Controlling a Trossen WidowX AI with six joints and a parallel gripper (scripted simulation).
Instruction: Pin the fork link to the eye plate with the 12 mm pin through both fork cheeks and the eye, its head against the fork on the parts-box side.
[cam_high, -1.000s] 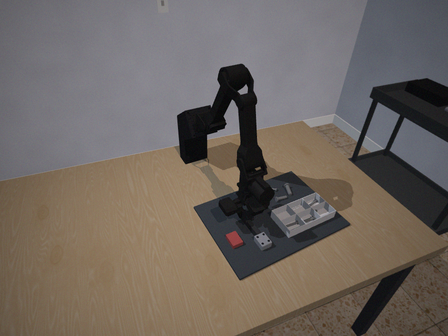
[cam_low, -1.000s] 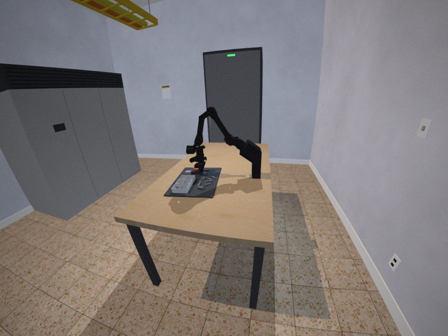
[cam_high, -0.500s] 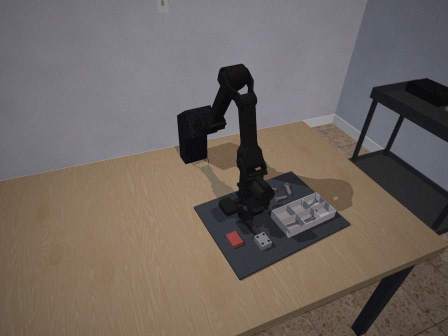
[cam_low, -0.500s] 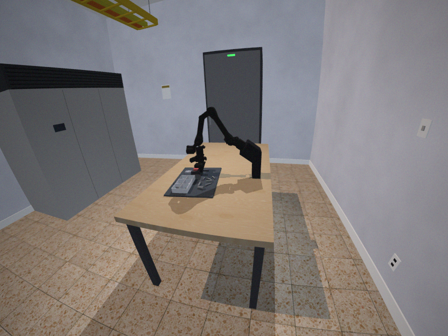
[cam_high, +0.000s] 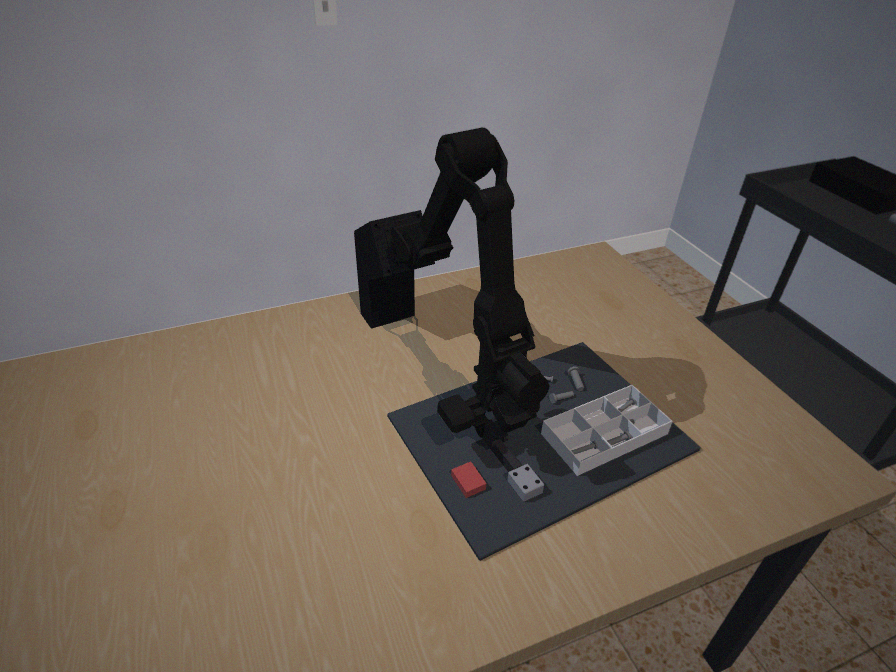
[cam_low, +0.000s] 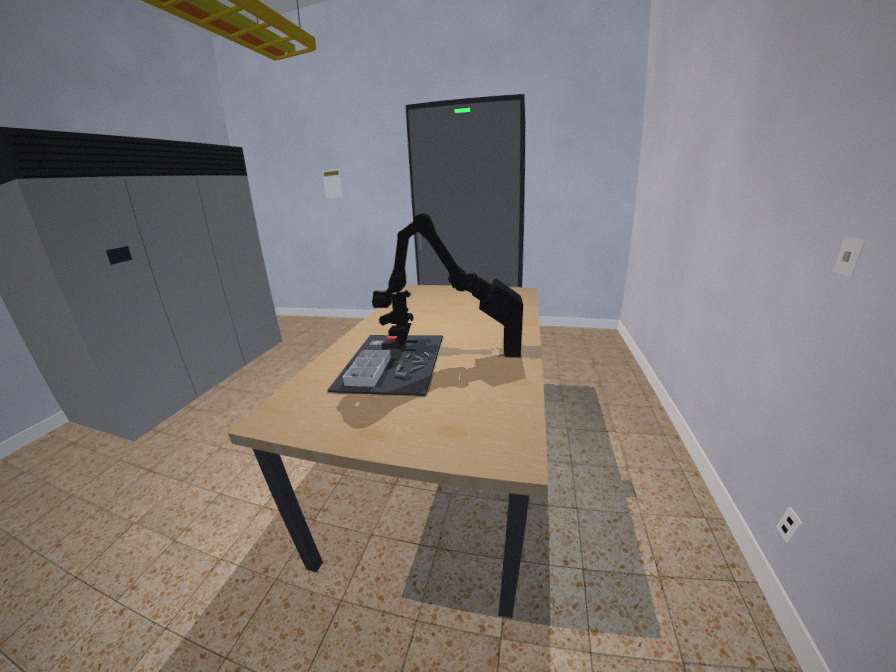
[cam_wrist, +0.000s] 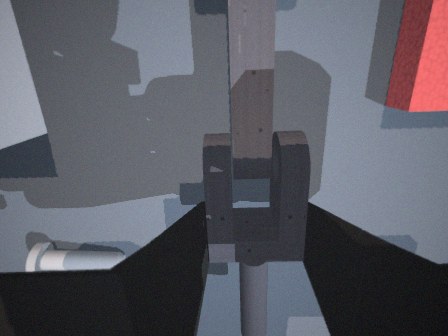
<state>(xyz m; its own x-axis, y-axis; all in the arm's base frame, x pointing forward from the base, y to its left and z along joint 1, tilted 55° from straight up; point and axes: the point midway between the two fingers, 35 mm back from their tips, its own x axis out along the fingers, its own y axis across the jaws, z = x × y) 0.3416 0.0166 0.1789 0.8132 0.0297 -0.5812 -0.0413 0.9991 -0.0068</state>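
My gripper is now 4 cm short of the eye plate and 4 cm above it. The rest, counted from my hand: light grey headed pin (9 cm to the left, 5 cm below, 4 cm behind); mat (10 cm to the left, 6 cm below, 2 cm ahead); red block (8 cm to the right, 7 cm ahead, 5 cm below).
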